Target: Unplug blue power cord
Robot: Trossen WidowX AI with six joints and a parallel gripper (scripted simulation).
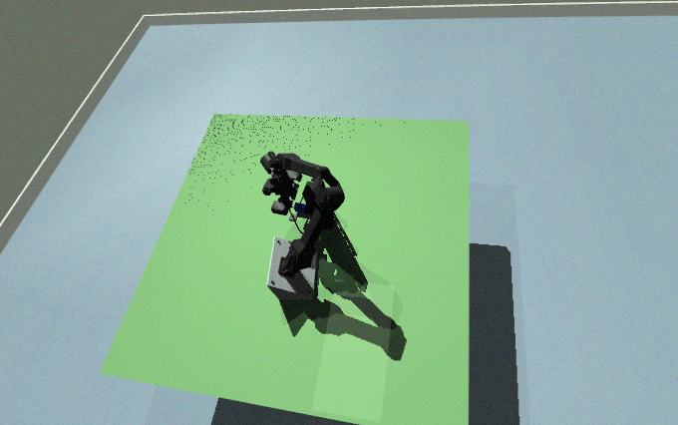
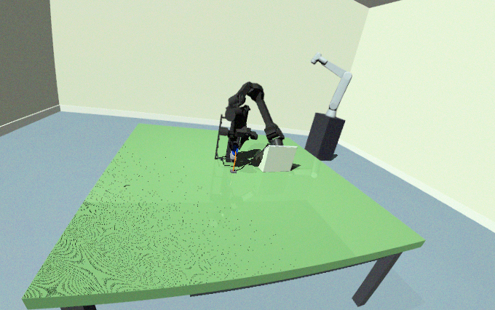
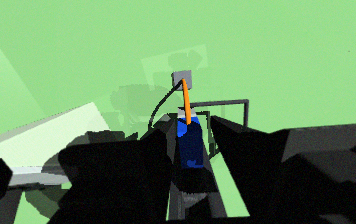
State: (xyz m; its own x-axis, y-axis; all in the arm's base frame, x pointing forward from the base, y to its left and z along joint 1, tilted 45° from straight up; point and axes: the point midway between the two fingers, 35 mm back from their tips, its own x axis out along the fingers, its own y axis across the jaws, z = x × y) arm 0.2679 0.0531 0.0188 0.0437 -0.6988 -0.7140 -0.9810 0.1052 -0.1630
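Now: gripper tip 1 cm past the blue plug, 5 cm to the left of it and 1 cm above it. From my gripper tip the other things lie so: grey block: 2 cm to the left, 11 cm below.
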